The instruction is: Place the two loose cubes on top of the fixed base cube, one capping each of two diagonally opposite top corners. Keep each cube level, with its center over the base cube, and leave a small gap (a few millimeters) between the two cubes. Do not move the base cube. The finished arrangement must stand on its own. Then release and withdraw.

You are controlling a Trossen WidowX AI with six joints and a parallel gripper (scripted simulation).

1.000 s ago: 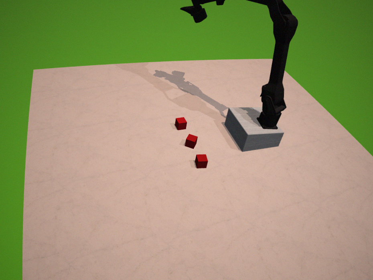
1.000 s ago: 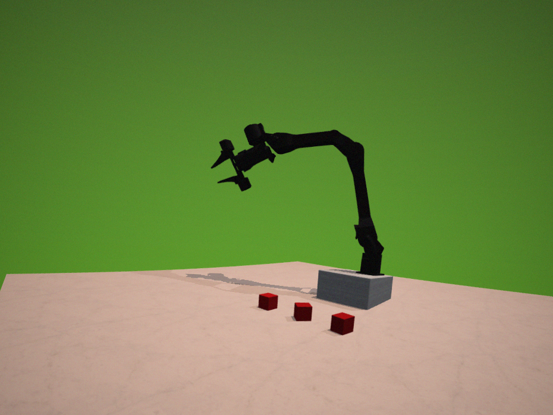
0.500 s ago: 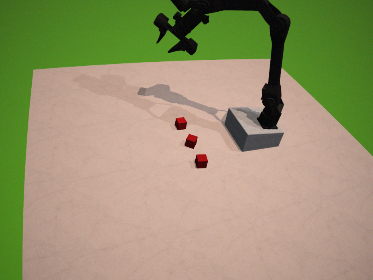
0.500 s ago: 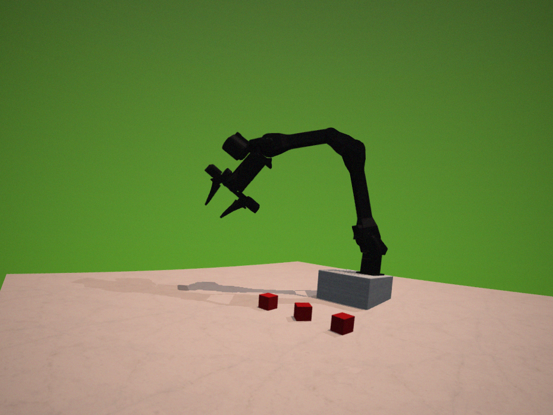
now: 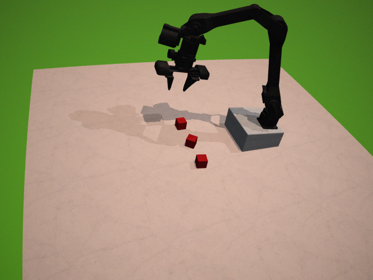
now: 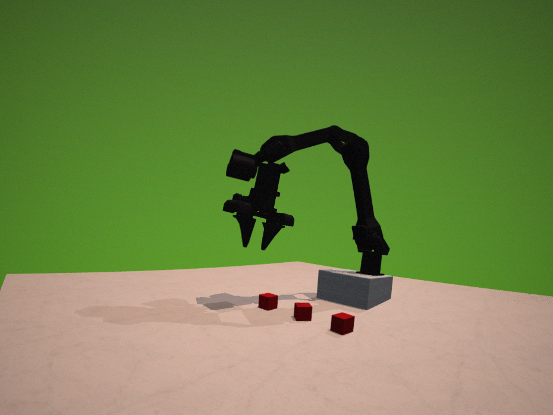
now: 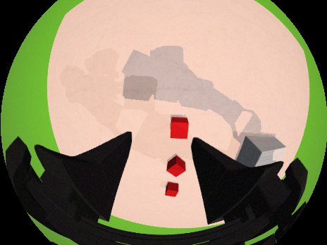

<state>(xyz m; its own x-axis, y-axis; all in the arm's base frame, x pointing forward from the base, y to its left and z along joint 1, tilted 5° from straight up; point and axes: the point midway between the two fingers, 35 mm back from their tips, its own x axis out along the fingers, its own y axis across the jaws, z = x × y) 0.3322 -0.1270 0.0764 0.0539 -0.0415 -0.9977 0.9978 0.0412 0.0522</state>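
Now: the cube 130 mm below my gripper tip, 40 mm to the left of it and 20 mm behind it.
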